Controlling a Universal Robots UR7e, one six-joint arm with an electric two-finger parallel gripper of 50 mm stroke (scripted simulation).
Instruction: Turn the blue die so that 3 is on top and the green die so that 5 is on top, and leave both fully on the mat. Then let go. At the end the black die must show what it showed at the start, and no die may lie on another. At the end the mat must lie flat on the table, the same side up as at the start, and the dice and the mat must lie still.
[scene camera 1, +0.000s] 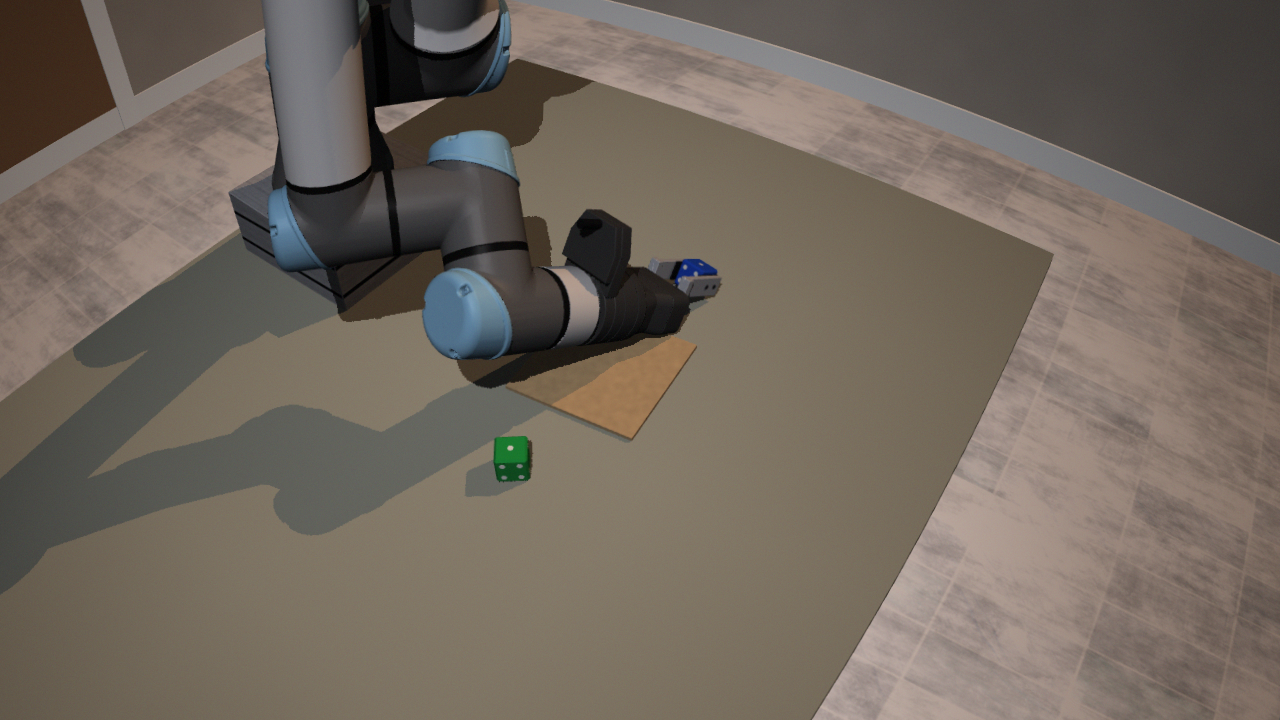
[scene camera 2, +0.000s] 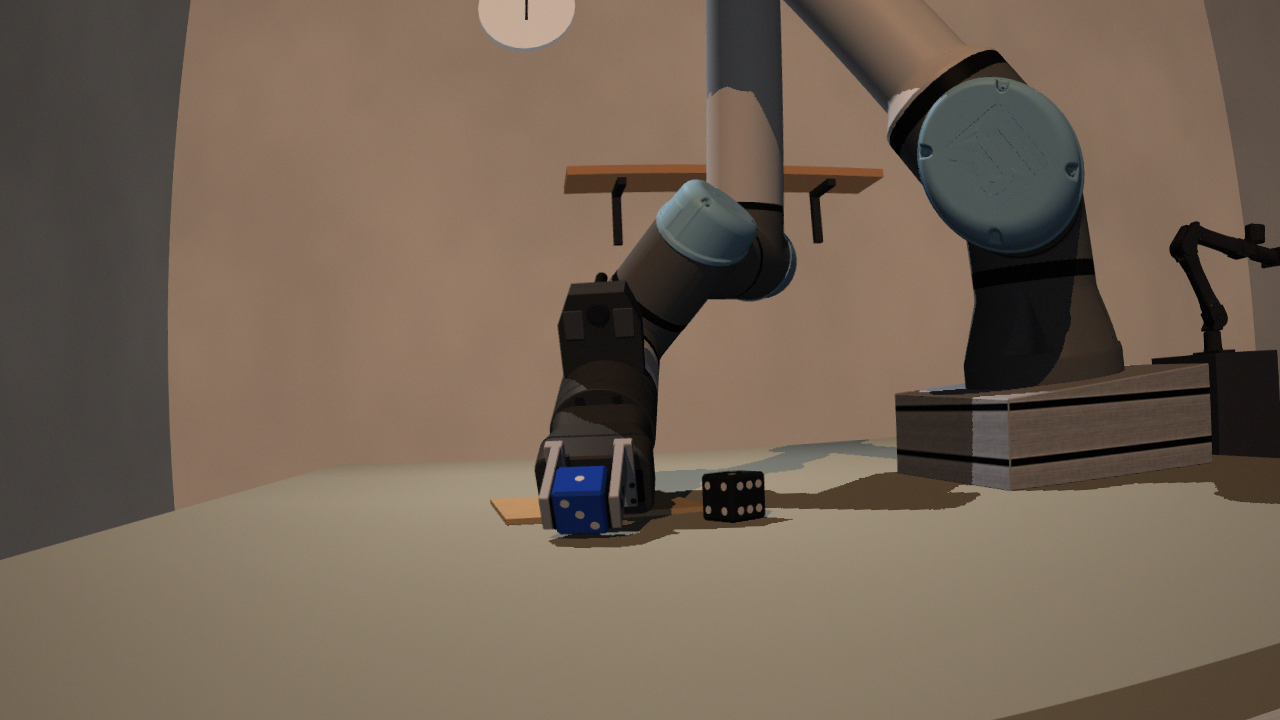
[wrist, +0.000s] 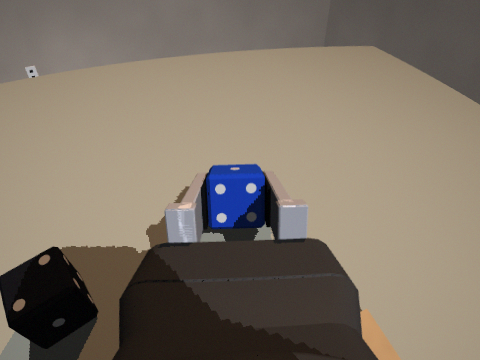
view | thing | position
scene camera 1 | gripper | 703, 276
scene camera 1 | brown mat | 615, 386
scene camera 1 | green die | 511, 460
